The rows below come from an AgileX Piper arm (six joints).
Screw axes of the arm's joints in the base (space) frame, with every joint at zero. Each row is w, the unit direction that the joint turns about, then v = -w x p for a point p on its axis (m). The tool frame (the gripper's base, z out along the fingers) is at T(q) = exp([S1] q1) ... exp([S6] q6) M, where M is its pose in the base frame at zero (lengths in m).
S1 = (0, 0, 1, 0.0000, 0.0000, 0.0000)
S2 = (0, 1, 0, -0.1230, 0.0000, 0.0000)
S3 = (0, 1, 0, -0.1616, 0.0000, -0.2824)
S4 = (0.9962, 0, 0.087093, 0.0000, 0.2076, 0.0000)
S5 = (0, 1, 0, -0.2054, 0.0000, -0.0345)
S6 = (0.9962, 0, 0.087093, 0.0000, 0.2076, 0.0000)
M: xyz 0.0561 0.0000 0.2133 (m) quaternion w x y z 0.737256 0 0.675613 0
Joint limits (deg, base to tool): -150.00..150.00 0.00..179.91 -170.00..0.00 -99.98..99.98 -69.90..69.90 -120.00..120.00
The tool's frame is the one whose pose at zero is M.
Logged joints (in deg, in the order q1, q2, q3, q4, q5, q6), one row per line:
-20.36, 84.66, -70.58, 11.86, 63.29, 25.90
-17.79, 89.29, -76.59, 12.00, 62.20, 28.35
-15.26, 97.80, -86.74, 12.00, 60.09, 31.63
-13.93, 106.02, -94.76, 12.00, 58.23, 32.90
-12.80, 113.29, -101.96, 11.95, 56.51, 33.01
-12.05, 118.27, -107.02, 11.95, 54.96, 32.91
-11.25, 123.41, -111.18, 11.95, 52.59, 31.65
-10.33, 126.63, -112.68, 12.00, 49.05, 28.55
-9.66, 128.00, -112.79, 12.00, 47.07, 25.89
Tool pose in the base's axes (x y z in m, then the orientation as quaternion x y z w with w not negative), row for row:
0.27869, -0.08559, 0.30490, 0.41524, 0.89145, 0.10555, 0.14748
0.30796, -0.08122, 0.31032, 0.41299, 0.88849, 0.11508, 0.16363
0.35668, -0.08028, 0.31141, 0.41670, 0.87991, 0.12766, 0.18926
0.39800, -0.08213, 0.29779, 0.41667, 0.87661, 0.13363, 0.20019
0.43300, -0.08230, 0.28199, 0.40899, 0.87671, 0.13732, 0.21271
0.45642, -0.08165, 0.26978, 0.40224, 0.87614, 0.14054, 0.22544
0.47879, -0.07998, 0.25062, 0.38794, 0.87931, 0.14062, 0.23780
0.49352, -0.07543, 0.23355, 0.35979, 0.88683, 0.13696, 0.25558
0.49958, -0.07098, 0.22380, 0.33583, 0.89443, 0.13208, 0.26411
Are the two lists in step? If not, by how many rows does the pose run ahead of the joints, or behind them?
They are in step.
